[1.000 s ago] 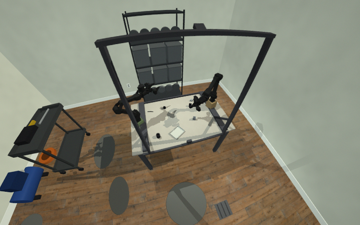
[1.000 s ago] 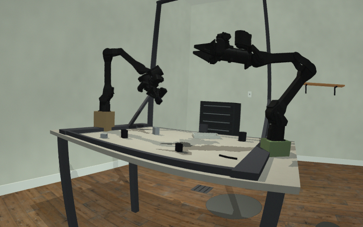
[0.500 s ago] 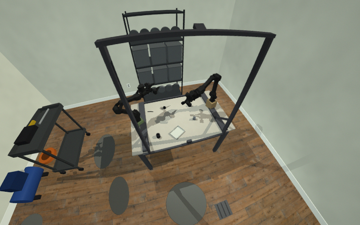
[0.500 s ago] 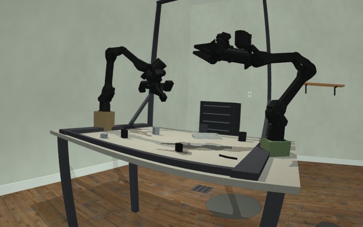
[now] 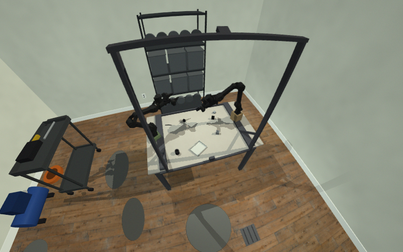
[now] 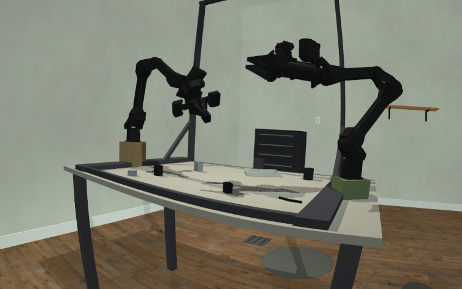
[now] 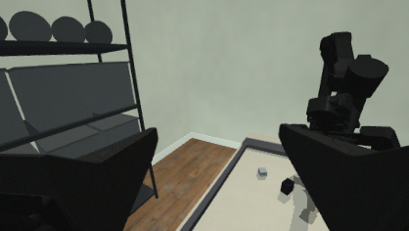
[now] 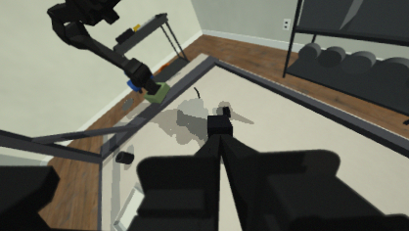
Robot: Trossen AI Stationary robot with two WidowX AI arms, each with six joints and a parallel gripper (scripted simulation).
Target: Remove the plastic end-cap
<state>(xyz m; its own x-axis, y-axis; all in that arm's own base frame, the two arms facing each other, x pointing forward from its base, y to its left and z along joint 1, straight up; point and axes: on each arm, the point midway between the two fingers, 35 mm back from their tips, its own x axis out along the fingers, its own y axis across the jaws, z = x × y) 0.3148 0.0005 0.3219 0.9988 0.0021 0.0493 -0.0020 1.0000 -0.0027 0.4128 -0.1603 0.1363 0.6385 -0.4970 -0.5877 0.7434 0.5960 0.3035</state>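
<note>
Now: left hand 9 cm past the black plastic end-cap, 23 cm to the left of it and 15 cm above it. The rest, counted from my left hand: metal parts tray 41 cm behind, 14 cm to the right, 38 cm below.
</note>
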